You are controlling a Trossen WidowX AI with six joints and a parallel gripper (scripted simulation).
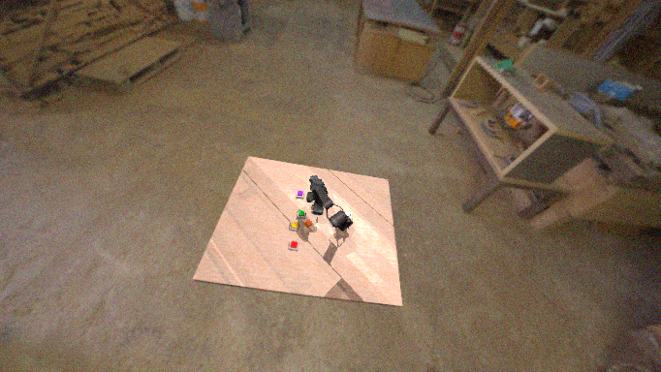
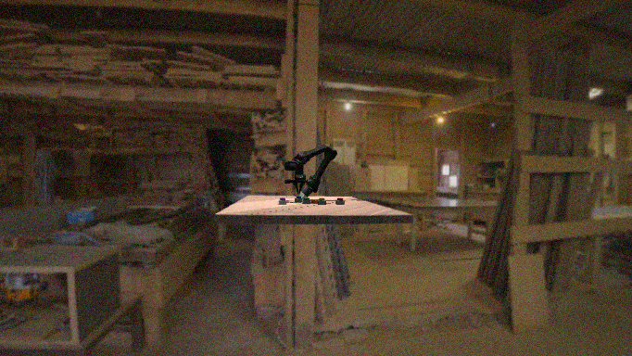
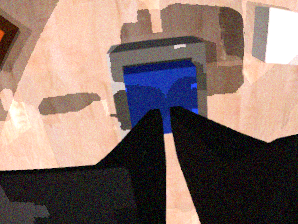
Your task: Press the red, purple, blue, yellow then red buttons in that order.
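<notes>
Now: gripper tip 20 mm above the blue button. The rest, counted from my gripper tip: purple button (130 mm ahead, 110 mm to the right, 20 mm below); then green button (100 mm ahead, 40 mm to the left, 20 mm below); then small orange piece (50 mm ahead, 100 mm to the left, 40 mm below).
</notes>
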